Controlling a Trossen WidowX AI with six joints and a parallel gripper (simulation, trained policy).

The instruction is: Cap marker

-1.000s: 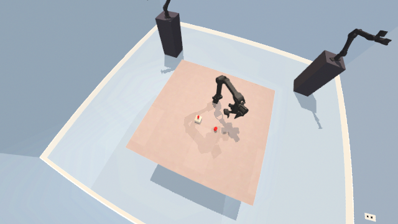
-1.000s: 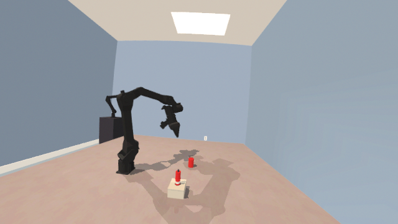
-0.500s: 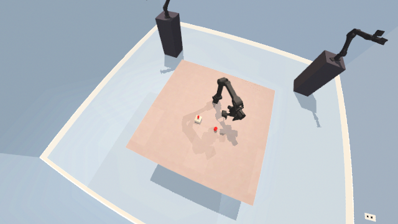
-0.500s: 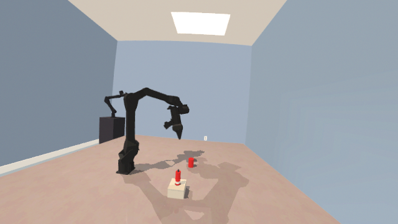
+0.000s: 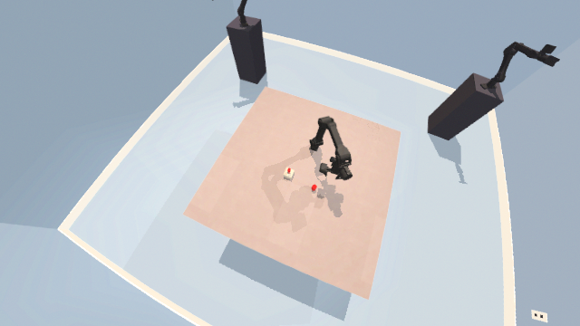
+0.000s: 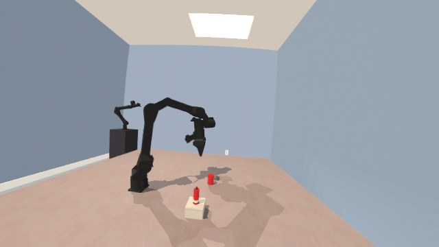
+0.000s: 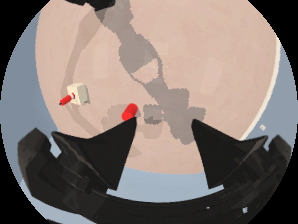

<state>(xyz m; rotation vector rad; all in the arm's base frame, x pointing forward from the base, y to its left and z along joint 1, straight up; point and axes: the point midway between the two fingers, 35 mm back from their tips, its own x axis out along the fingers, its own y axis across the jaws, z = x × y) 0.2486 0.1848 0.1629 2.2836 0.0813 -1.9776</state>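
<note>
My gripper tip is 100 mm above the red cap, 80 mm to the left of it and 70 mm short of it. The rest, counted from my gripper tip: cream holder block (280 mm to the right, 110 mm below, 40 mm ahead).
</note>
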